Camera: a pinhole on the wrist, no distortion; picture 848 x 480 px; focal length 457.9 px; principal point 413.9 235.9 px. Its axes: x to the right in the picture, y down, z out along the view. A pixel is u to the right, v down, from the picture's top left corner.
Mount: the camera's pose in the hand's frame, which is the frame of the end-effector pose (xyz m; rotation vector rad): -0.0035 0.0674 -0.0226 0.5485 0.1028 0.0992
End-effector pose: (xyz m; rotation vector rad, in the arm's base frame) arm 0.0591 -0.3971 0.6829 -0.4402 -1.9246 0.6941
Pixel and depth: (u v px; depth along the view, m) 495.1 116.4 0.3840
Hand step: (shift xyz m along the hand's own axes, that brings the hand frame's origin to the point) 0.1182 -0.2070 0.2458
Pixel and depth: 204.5 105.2 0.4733
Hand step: -0.1502 -0.3171 0.3234
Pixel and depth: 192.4 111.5 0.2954
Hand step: -0.1030 -0.1701 0.1961
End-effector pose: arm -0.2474 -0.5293 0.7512 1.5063 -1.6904 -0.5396
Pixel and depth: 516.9 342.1 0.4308
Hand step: 0.1392 -0.0577 0.3884
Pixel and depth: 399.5 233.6 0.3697
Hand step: 0.0309 -0.1258 0.2909
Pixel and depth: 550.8 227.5 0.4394
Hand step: 0.1815 -0.1496 0.3367
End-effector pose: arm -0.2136 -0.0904 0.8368 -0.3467 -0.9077 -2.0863
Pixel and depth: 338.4 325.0 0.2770
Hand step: -0.0180 -0.0350 0.2439
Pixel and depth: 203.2 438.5 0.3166
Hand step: -0.1178 0.0057 0.3298
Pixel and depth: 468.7 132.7 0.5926
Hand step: 0.1490 -0.3423 0.4051
